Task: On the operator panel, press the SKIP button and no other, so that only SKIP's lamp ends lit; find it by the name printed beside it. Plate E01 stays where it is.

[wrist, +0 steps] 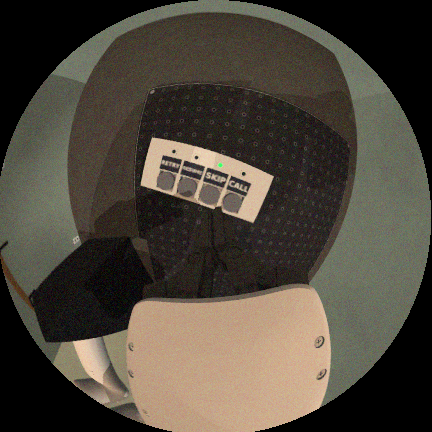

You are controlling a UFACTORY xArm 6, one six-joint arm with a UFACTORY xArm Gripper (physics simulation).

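Seen in the pictures: gripper, fingertip midpoint: (215, 219); arm's base, origin of the base link: (82, 318).
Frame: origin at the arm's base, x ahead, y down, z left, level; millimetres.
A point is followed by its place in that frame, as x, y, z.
Observation:
The light operator panel (262, 196) {383, 164, 192} lies on a dark perforated board. It carries round grey buttons in a row, with name labels above them: RETRY (166, 181) {263, 161, 222}, RESUME (187, 187) {290, 161, 210}, SKIP (210, 194) {317, 161, 199} and CALL (233, 203) {345, 161, 186}. The lamp (220, 165) {332, 163, 233} above the SKIP label is lit green; the lamps above the other labels are dark. My gripper (215, 219) {323, 115, 185} is shut and empty, its dark fingertips near the panel's lower edge, just below the SKIP button in the view. The height of the tips above the panel is hard to tell. Plate E01 cannot be made out.
The perforated board (210, 107) {326, 216, 339} lies on a dark brown table top (215, 50) {351, 229, 531}. A black block-like shape (85, 290) {96, 51, 94} is at the lower left, with a pale cylindrical part (94, 357) below it. A pale cover plate (227, 355) of the arm fills the bottom middle.

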